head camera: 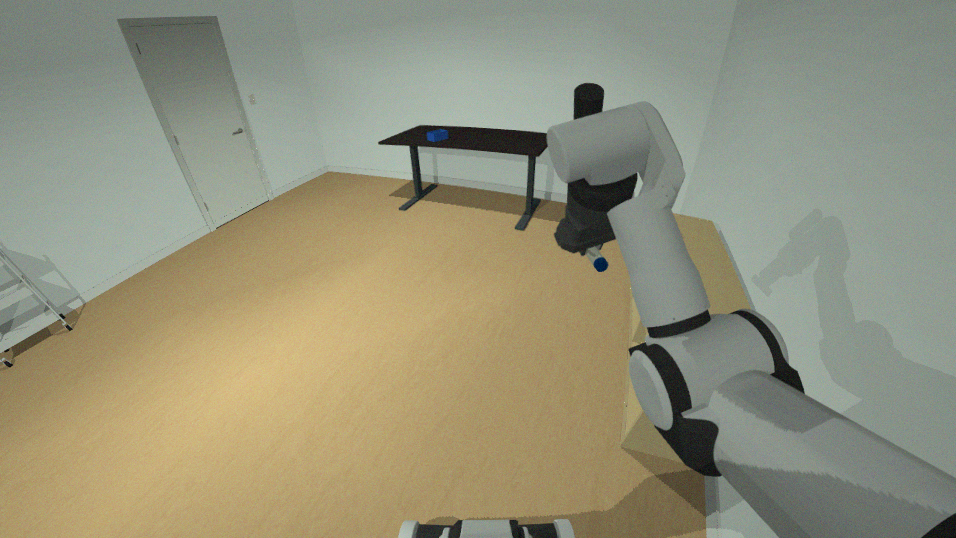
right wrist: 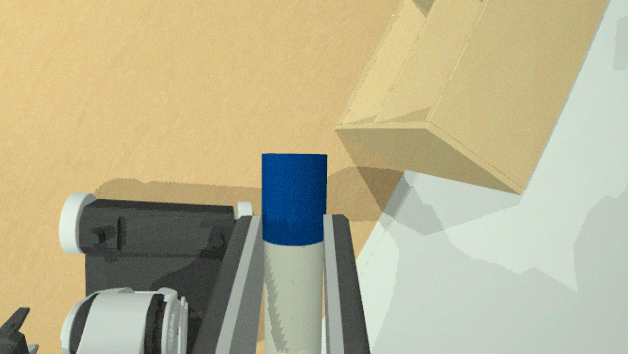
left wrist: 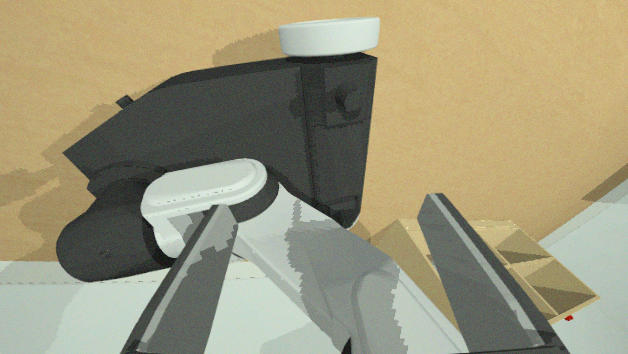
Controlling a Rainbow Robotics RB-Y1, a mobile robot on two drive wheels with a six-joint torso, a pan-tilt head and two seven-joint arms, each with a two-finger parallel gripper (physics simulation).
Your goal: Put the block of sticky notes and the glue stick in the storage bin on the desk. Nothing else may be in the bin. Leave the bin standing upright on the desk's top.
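Frame: origin at the robot's base, x right, y up, z back, level; millimetres.
Where they show: left gripper, fingertip midpoint: (right wrist: 29, 327) (left wrist: 325, 211); right gripper, fingertip midpoint: (head camera: 589, 248) (right wrist: 293, 232).
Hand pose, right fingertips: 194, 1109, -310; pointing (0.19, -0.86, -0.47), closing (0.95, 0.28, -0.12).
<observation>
Things, the pixels of their top centre, and the offset from my right fingertips, as dx, dy, dz. Level surfaces: height alone.
- glue stick, top centre: (right wrist: 302, 287) (head camera: 593, 246) +1, +14, +15
- dark desk, surface height: dy -388
- small red thing, top centre: (left wrist: 570, 319) +839, -475, -894
The glue stick (head camera: 600, 264) (right wrist: 293, 295), with a white body and a blue cap, is held between the fingers of my right gripper (head camera: 593, 252) (right wrist: 293, 232), its capped end sticking out past the fingertips. My left gripper (left wrist: 325, 211) is wide open and empty in the left wrist view. In the head view, the dark desk (head camera: 494, 139) stands far off by the back wall. A small blue box-like thing (head camera: 437, 135), which looks like the storage bin, is on its top near the left end; its inside is too small to make out. The block of sticky notes cannot be made out.
A light wooden shelf unit (head camera: 722, 281) (left wrist: 405, 245) (right wrist: 430, 150) stands close by along the right wall, partly behind my right arm. A small red thing (left wrist: 569, 318) shows by its edge. A white trolley (head camera: 30, 326) is at the far left, and a door (head camera: 180, 100) is beyond.
</observation>
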